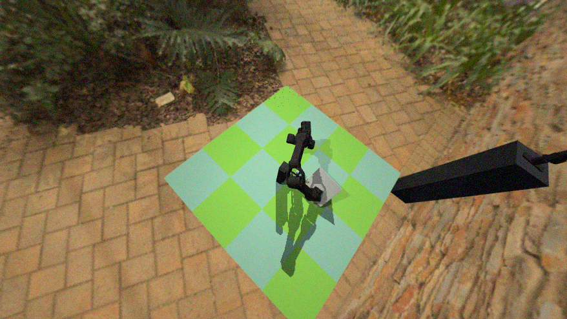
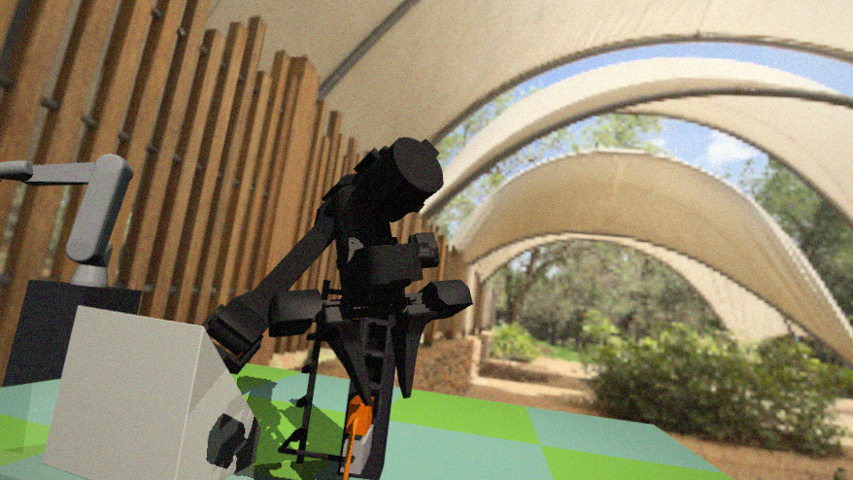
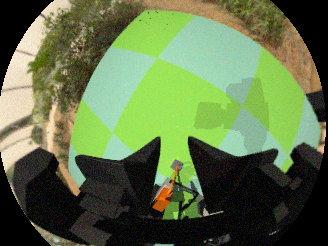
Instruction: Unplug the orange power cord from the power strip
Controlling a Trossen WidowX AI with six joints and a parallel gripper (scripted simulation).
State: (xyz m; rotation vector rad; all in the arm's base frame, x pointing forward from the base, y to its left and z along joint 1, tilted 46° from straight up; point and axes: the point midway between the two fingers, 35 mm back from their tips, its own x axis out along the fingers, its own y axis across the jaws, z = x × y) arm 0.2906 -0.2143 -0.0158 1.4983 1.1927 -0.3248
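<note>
The orange plug is 17 cm to the left of my gripper tip, 6 cm behind it and 5 cm below it.
</note>
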